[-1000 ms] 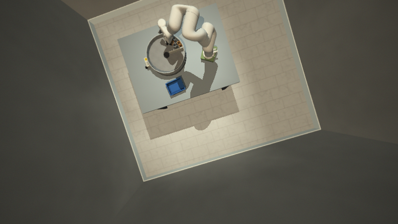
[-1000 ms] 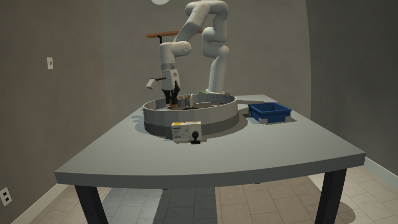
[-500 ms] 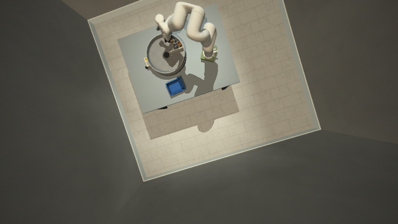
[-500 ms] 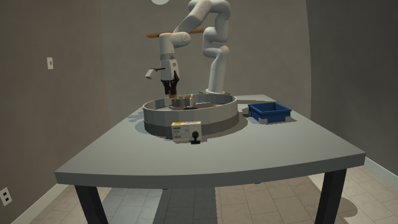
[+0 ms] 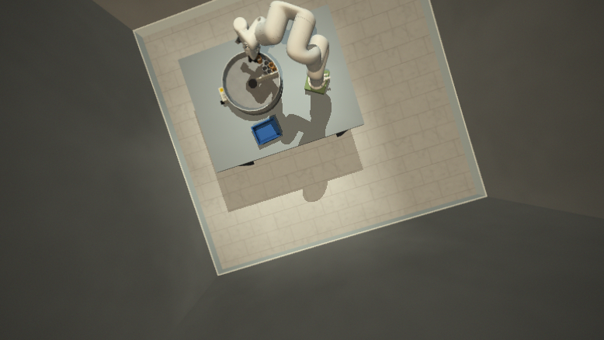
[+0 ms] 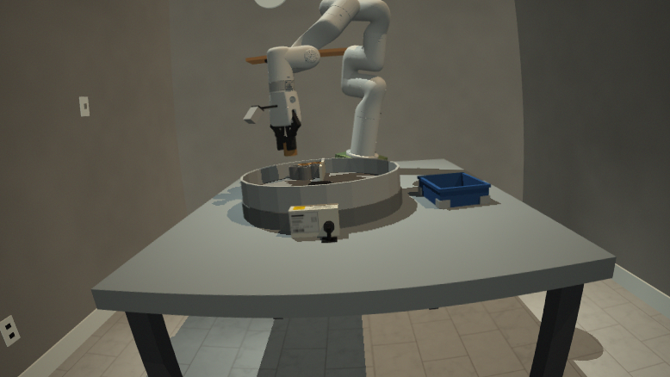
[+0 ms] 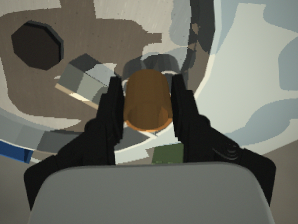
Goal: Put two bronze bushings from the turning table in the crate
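Right now my hand is 6 cm short of the blue crate, 47 cm to the right of it and 14 cm above it.
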